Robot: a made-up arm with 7 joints. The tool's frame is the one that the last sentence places.
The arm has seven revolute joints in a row. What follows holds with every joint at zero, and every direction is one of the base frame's. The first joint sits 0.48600 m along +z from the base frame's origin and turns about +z. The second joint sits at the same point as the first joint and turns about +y. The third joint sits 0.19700 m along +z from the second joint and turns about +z. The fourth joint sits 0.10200 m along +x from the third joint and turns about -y. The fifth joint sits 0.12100 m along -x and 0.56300 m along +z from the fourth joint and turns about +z. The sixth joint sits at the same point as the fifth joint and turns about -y. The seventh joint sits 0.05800 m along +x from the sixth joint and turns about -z. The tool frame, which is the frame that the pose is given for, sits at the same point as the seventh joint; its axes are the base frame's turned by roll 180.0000, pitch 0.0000 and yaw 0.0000 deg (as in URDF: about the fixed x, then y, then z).
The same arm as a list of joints. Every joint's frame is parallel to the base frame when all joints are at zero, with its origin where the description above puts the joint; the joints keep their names.
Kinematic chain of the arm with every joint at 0, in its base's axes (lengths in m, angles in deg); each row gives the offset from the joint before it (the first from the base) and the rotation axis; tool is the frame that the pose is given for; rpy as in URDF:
joint 1: xyz 0 0 0.486 axis +z
joint 2: xyz 0 0 0 axis +y
joint 3: xyz 0 0 0.197 axis +z
joint 4: xyz 0.102 0 0 axis -y
joint 5: xyz -0.121 0 0.563 axis +z
joint 6: xyz 0 0 0 axis -y
joint 7: xyz 0.058 0 0 axis -z
tool: xyz 0 0 0 rpy 180 0 0

